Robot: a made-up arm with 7 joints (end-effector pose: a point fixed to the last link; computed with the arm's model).
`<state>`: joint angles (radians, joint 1 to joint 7).
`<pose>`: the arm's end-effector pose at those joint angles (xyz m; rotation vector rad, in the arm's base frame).
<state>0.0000 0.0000 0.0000 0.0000 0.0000 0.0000 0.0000</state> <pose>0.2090 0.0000 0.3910 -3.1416 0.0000 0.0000</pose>
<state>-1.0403 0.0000 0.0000 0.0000 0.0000 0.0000 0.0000</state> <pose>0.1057 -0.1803 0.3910 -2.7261 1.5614 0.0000</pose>
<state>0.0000 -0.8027 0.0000 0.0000 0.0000 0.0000 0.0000</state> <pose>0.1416 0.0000 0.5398 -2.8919 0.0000 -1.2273</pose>
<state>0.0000 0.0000 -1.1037 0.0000 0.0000 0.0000 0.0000</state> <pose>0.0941 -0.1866 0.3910 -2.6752 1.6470 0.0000</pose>
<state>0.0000 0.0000 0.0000 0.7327 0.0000 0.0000 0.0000</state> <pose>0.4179 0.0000 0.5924 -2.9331 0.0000 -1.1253</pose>
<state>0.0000 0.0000 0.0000 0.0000 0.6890 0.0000 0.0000</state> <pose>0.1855 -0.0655 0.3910 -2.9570 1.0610 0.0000</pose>
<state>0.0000 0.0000 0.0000 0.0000 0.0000 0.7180 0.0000</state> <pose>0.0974 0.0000 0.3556 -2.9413 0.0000 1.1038</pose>
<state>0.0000 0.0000 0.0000 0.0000 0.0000 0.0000 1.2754</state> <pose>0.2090 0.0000 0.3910 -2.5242 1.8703 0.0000</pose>
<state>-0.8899 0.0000 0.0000 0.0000 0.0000 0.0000 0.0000</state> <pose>0.1316 -0.1624 0.3910 -2.8357 1.3522 0.0000</pose>
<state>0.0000 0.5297 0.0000 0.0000 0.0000 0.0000 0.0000</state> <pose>0.1829 0.0000 0.2847 -3.0320 0.0000 0.8224</pose>
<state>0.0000 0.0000 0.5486 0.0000 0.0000 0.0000 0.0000</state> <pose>0.1783 0.1090 0.3910 -3.0241 -0.8510 0.0000</pose>
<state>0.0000 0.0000 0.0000 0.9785 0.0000 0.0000 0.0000</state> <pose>0.4487 0.0000 0.6869 -2.7730 0.0000 -1.4764</pose>
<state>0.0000 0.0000 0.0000 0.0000 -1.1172 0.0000 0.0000</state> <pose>0.1511 0.0926 0.3910 -2.6641 -1.6650 0.0000</pose>
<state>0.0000 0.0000 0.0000 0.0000 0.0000 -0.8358 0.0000</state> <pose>0.2723 0.0000 0.5106 -2.8712 0.0000 -1.2750</pose>
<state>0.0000 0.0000 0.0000 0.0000 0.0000 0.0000 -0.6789</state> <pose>0.2090 0.0000 0.3910 -2.9623 -1.0460 0.0000</pose>
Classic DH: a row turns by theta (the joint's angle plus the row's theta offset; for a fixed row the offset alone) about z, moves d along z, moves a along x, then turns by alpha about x. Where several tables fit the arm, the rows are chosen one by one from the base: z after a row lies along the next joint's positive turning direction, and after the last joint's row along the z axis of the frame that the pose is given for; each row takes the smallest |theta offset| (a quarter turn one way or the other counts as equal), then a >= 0, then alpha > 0; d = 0 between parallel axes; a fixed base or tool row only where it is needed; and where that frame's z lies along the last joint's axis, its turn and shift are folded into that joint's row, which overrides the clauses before.
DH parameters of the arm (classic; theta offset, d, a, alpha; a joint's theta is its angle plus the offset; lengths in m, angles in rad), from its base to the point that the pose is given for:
joint 1: 0 0.386 0 -1.5708
joint 2: 0 0 0 1.5708
joint 3: 0 0.378 0.051 1.5708
joint 4: 0 0 0.055 1.5708
joint 5: 0 0.242 0 1.5708
joint 6: 0 0 0.103 -1.5708
joint 7: 0 0.131 0 0

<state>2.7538 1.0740 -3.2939 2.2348 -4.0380 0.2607 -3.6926</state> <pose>-0.4035 0.0520 0.9878 -0.3370 -0.0956 1.1834</pose>
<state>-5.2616 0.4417 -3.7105 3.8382 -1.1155 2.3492 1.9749</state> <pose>0.1235 0.3606 0.8304 -2.3213 0.1188 1.8761</pose>
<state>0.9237 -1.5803 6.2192 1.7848 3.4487 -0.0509 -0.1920</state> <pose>-0.2532 -0.3248 0.8041 0.1186 -0.1481 1.0291</pose>
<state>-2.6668 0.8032 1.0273 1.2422 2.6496 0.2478 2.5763</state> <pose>-0.1517 -0.4661 0.3801 1.8034 -1.0725 1.0049</pose>
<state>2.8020 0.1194 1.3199 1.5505 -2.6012 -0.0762 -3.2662</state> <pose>-0.2195 -0.3639 0.7071 0.4474 -1.7675 1.1521</pose>
